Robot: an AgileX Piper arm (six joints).
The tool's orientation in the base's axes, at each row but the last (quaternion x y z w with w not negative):
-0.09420, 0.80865, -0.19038, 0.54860
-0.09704, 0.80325, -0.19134, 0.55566
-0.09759, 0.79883, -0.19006, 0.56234
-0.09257, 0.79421, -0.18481, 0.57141
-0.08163, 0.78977, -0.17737, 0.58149
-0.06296, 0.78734, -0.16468, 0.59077
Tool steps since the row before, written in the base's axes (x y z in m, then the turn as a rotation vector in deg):
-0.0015, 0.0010, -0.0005, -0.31, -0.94, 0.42
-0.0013, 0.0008, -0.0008, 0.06, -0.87, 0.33
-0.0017, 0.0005, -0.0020, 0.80, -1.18, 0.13
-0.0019, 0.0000, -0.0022, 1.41, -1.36, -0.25
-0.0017, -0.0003, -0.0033, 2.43, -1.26, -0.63
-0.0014, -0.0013, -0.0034, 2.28, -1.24, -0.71
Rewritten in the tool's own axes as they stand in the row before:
0.0006, 0.0010, -0.0014, 0.10, -1.05, -0.23
0.0009, 0.0010, -0.0011, 0.02, -0.92, 0.13
0.0021, 0.0012, -0.0011, 0.05, -1.08, 0.94
0.0025, 0.0008, -0.0012, 0.24, -1.05, 1.65
0.0036, 0.0008, -0.0007, 0.23, -0.74, 2.70
0.0039, -0.0002, -0.0002, 0.34, -0.71, 2.57

